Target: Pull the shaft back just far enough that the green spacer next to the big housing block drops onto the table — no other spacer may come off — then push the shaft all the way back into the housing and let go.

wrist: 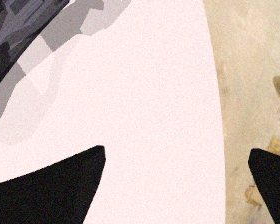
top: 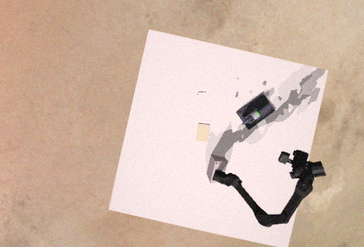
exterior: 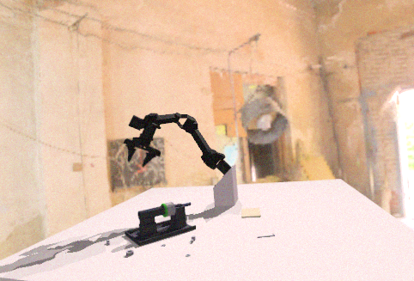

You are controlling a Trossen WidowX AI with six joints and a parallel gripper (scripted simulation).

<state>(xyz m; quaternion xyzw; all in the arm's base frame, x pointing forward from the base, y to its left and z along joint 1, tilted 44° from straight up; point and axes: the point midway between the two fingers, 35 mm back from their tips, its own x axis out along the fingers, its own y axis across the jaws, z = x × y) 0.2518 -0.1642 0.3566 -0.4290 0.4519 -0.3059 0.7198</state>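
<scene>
My gripper tip is now 150 mm short of the dark shaft, 260 mm to the right of it and 170 mm above it. Also, from my gripper tip: grey spacer: 160 mm ahead, 250 mm to the left, 170 mm below; then flat beige tile: 70 mm behind, 520 mm to the left, 240 mm below.
</scene>
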